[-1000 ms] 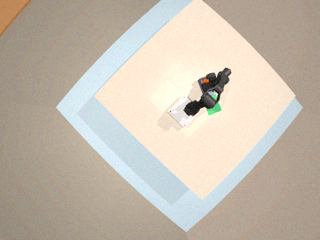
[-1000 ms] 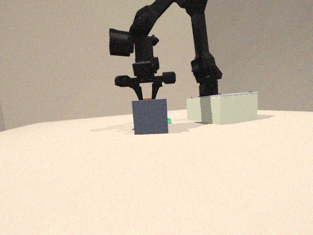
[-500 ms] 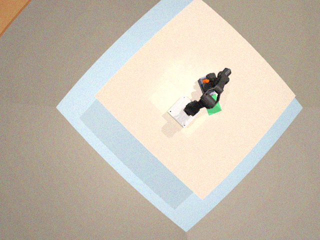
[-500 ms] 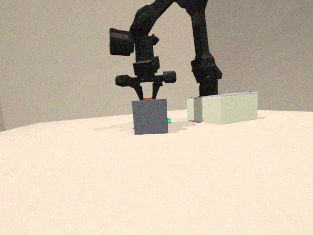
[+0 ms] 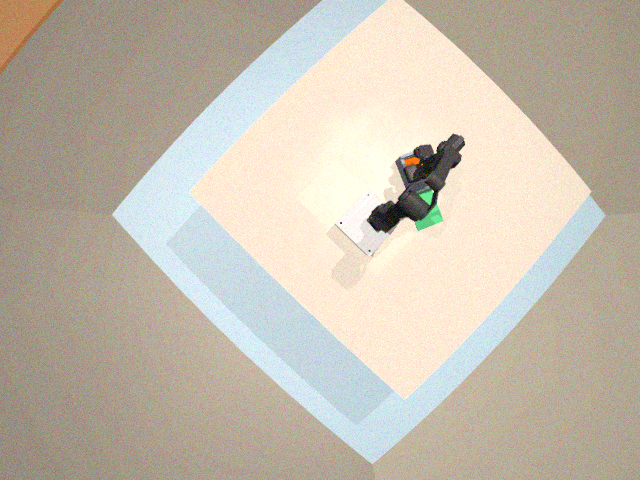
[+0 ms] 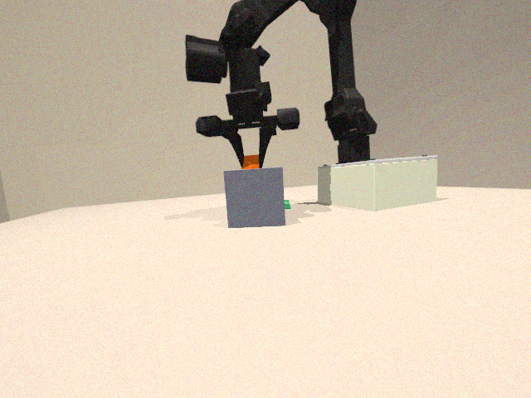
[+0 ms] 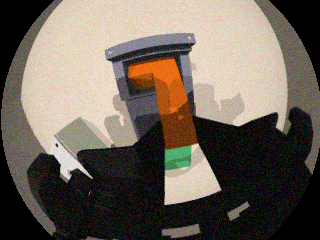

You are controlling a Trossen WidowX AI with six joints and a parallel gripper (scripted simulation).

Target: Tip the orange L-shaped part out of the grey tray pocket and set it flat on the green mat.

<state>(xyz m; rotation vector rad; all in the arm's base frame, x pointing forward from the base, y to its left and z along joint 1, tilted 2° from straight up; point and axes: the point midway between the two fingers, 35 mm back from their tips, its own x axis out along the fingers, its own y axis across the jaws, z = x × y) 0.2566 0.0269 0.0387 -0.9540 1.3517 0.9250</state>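
My gripper tip is now 6 cm past the green mat, 13 cm to the left of it and 11 cm above it. From my gripper tip the other things lie so: orange L-shaped part: 4 cm to the left, 3 cm below.
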